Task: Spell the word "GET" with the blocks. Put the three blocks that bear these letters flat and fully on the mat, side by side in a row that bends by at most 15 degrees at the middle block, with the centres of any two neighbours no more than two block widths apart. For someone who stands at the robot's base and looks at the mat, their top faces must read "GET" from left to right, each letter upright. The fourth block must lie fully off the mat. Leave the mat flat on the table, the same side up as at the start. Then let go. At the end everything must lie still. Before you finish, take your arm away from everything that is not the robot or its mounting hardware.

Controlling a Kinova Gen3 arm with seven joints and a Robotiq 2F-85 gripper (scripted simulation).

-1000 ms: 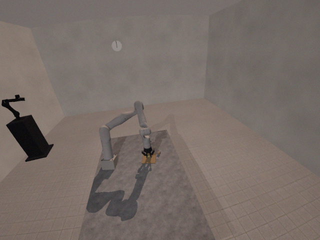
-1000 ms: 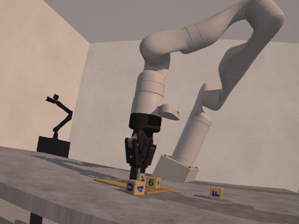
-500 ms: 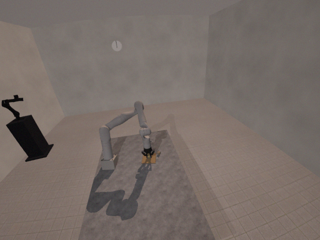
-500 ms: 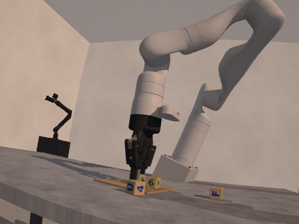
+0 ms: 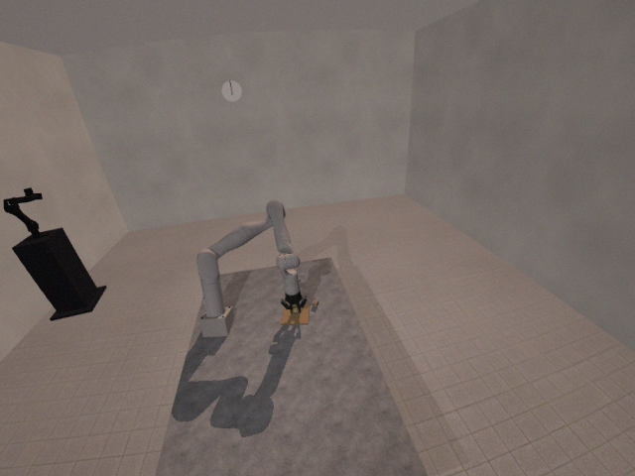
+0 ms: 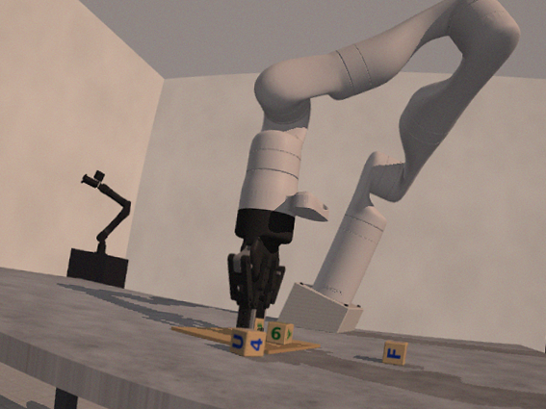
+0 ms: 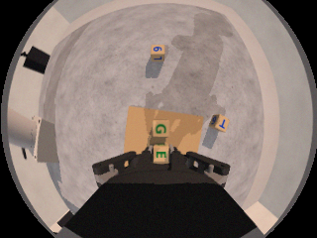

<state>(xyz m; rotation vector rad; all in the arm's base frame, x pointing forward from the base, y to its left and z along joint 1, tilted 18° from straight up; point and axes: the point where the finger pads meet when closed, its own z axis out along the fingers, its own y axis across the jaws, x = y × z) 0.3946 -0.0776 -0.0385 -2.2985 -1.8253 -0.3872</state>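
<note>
The E block lies 1 cm below my hand. Also, from my hand: F block (3 cm ahead, 18 cm to the left, 1 cm below); then mat (2 cm below).
</note>
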